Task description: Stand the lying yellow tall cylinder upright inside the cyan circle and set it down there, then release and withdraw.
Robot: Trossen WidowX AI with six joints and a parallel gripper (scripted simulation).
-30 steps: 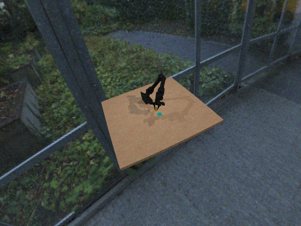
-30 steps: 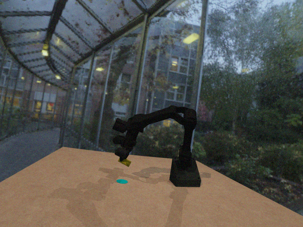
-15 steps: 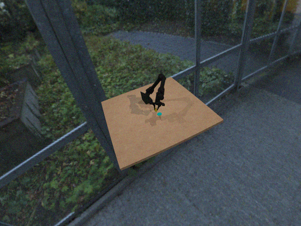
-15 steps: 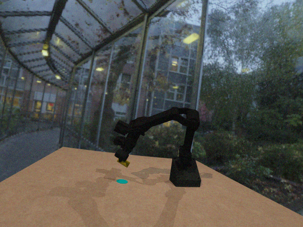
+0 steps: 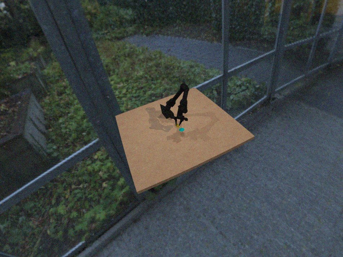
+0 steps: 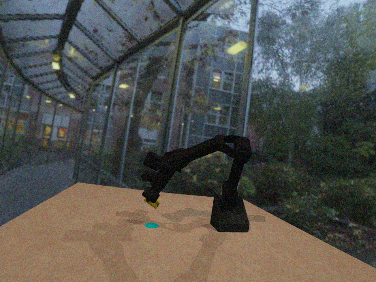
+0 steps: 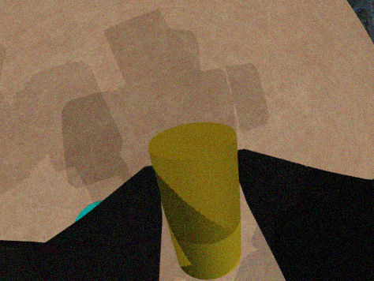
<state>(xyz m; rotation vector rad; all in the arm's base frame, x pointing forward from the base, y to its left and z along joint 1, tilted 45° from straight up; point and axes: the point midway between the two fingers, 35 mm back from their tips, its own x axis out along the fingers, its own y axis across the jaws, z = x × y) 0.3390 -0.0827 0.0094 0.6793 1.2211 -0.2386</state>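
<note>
The cyan circle is 100 mm below my gripper tip, 50 mm to the left of it and 20 mm behind it. From my gripper tip the other things lie so: yellow tall cylinder 20 mm behind, 10 mm to the left, 10 mm below.
</note>
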